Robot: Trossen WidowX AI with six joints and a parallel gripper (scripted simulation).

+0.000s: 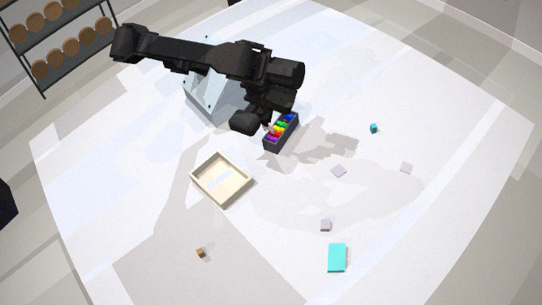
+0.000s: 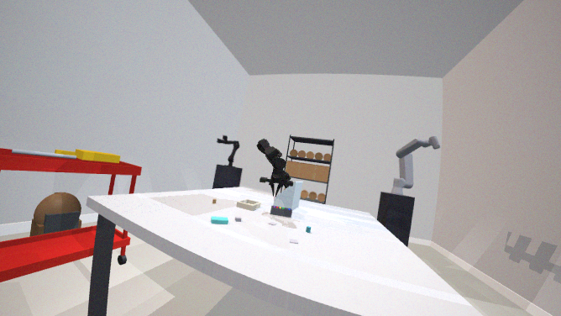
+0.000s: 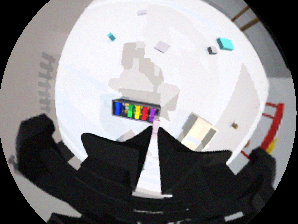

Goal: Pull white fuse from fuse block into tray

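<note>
The beige tray lies 3 cm behind my gripper tip, 15 cm to the right of it and 9 cm below it. Round my gripper tip: teal cube: 17 cm ahead, 22 cm to the left, 8 cm below; white fuse: 1 cm below; grey cube: 25 cm ahead, 9 cm to the right, 9 cm below.
</note>
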